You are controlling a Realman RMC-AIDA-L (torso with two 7-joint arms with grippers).
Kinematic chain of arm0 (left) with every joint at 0, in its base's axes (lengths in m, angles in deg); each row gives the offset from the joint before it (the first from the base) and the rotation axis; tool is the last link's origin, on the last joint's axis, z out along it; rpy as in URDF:
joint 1: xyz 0 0 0.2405 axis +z
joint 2: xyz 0 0 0 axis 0.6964 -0.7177 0
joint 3: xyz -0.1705 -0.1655 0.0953 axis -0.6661 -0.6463 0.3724
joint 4: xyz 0 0 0 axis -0.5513 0.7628 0.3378
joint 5: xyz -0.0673 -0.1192 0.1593 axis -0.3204 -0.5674 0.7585
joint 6: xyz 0 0 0 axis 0.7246 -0.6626 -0.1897
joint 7: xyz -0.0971 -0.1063 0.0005 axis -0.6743 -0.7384 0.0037
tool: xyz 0 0 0 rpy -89.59 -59.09 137.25
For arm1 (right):
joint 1: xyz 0 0 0.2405 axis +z
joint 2: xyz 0 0 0 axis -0.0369 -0.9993 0
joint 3: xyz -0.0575 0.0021 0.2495 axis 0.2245 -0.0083 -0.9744
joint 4: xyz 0 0 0 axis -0.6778 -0.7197 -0.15
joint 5: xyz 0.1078 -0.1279 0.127 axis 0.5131 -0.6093 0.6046
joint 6: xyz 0 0 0 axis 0.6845 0.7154 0.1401
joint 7: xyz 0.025 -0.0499 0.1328 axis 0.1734 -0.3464 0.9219
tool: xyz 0 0 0 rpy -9.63 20.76 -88.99
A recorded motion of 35 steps. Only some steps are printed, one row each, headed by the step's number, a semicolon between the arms.
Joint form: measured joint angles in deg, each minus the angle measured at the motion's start. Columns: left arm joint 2, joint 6, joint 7, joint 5, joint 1, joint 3, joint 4; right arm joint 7, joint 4, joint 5, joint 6, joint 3, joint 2, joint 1.
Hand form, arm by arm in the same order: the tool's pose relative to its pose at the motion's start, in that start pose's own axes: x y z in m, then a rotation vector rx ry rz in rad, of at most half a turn. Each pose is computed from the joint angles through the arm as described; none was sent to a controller.
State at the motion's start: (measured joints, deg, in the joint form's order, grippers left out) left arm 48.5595 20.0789 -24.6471 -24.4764 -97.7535 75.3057 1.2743; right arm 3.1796 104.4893 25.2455 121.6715 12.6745 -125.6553 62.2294
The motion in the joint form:
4: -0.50 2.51 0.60 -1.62 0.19 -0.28 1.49; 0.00 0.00 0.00 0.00 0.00 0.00 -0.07
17: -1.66 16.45 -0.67 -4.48 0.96 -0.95 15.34; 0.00 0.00 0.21 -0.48 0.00 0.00 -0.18
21: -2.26 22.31 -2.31 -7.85 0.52 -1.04 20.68; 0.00 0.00 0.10 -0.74 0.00 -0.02 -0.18
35: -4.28 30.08 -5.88 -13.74 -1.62 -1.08 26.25; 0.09 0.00 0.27 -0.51 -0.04 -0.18 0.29
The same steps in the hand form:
4: 0.0009 0.0002 -0.0069 -0.0287 -0.0051 -0.0035; 0.0005 -0.0002 0.0002 -0.0003 0.0004 0.0011
17: 0.0123 0.0015 -0.0592 -0.0779 0.0113 -0.0076; 0.0000 -0.0009 0.0005 0.0022 -0.0076 0.0028
21: 0.0177 0.0112 -0.0839 -0.1307 0.0253 -0.0084; -0.0003 -0.0014 0.0006 0.0063 -0.0096 0.0027
35: 0.0277 0.0274 -0.1239 -0.2098 0.0425 -0.0019; -0.0035 0.0016 0.0002 0.0004 -0.0114 -0.0036

